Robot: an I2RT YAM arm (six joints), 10 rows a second.
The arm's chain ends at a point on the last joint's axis. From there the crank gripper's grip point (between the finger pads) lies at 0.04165 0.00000 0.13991 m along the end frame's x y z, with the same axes.
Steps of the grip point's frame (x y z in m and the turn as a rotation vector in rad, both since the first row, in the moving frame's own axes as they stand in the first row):
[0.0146 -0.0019 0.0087 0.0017 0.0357 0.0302]
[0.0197 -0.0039 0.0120 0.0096 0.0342 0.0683]
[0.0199 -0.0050 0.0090 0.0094 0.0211 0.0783]
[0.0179 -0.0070 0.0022 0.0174 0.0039 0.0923]
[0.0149 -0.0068 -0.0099 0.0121 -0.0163 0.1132]
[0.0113 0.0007 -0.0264 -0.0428 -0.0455 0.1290]
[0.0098 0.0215 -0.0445 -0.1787 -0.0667 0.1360]
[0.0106 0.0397 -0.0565 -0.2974 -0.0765 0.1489]
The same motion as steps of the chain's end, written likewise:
[0.0096 -0.0030 0.0103 0.0017 0.0357 0.0302]
[0.0150 -0.0056 0.0135 0.0096 0.0342 0.0683]
[0.0170 -0.0071 0.0099 0.0094 0.0211 0.0783]
[0.0174 -0.0084 0.0024 0.0174 0.0039 0.0923]
[0.0174 -0.0097 -0.0106 0.0121 -0.0163 0.1132]
[0.0184 -0.0103 -0.0279 -0.0428 -0.0455 0.1290]
[0.0212 -0.0085 -0.0442 -0.1787 -0.0667 0.1360]
[0.0247 -0.0069 -0.0522 -0.2974 -0.0765 0.1489]

